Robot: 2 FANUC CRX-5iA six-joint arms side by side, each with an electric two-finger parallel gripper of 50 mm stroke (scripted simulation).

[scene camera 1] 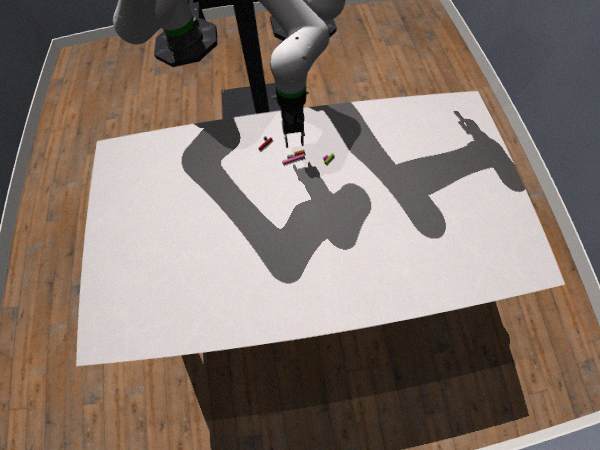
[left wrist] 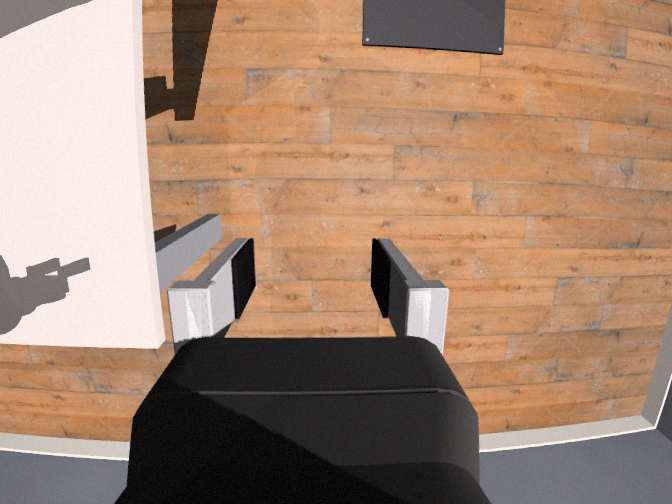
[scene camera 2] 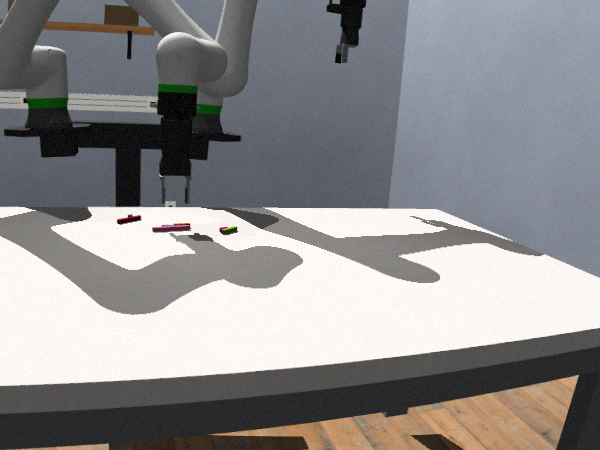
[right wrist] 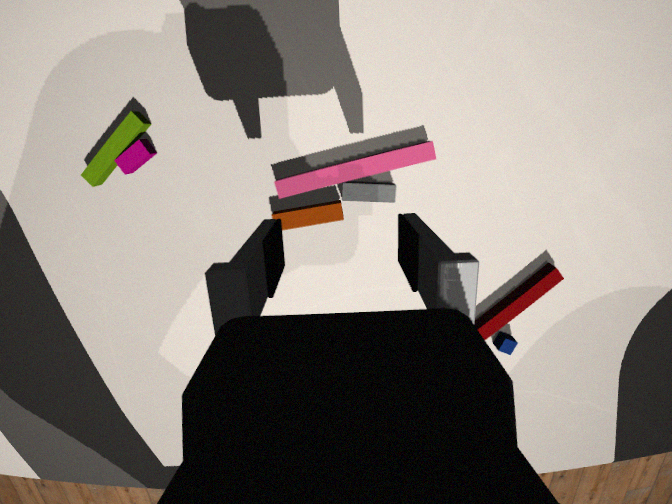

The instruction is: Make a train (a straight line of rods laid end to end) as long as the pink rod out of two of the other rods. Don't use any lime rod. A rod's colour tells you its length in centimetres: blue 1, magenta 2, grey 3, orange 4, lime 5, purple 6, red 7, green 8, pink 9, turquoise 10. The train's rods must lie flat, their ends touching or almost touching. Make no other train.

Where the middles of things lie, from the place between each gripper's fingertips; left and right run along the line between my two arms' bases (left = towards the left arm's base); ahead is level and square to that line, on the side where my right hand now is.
Scene:
Now: the orange rod (right wrist: 332, 211) 7 cm below my right hand (scene camera 2: 175, 202) and 2 cm to the left of it. From my right hand the other things lie so: grey rod (right wrist: 351, 190) 7 cm below, 2 cm to the right, 1 cm ahead; magenta rod (right wrist: 140, 152) 11 cm to the left, 7 cm below, 4 cm ahead; pink rod (right wrist: 422, 152) 7 cm below, 3 cm ahead, 1 cm to the right.
Right now the lime rod (right wrist: 131, 129) is 550 mm ahead of my left hand (scene camera 2: 340, 62), 480 mm to the right of it and 480 mm below it. Also, from my left hand: grey rod 630 mm to the right, 510 mm ahead, 480 mm below; magenta rod 540 mm ahead, 490 mm to the right, 480 mm below; orange rod 590 mm to the right, 500 mm ahead, 480 mm below.

